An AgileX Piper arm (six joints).
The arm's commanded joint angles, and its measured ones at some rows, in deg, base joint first. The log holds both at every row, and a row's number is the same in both.
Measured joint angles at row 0: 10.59, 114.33, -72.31, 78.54, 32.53, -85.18
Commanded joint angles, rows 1 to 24: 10.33, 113.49, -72.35, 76.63, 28.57, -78.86; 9.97, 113.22, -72.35, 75.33, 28.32, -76.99; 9.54, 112.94, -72.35, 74.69, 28.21, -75.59; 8.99, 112.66, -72.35, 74.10, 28.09, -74.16; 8.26, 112.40, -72.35, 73.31, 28.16, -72.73; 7.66, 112.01, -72.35, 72.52, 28.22, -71.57; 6.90, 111.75, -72.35, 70.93, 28.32, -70.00; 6.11, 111.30, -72.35, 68.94, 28.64, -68.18; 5.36, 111.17, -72.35, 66.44, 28.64, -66.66; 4.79, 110.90, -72.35, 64.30, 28.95, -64.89; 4.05, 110.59, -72.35, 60.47, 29.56, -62.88; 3.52, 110.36, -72.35, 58.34, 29.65, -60.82; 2.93, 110.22, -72.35, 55.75, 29.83, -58.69; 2.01, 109.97, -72.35, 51.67, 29.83, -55.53; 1.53, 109.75, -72.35, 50.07, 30.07, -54.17; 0.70, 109.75, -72.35, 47.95, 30.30, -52.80; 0.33, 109.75, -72.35, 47.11, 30.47, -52.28; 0.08, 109.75, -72.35, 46.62, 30.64, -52.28; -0.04, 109.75, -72.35, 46.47, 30.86, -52.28; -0.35, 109.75, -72.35, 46.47, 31.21, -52.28; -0.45, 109.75, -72.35, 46.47, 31.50, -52.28; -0.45, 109.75, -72.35, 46.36, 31.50, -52.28; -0.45, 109.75, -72.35, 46.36, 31.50, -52.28; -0.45, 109.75, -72.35, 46.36, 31.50, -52.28
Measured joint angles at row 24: -0.19, 110.34, -72.31, 46.82, 30.91, -52.42
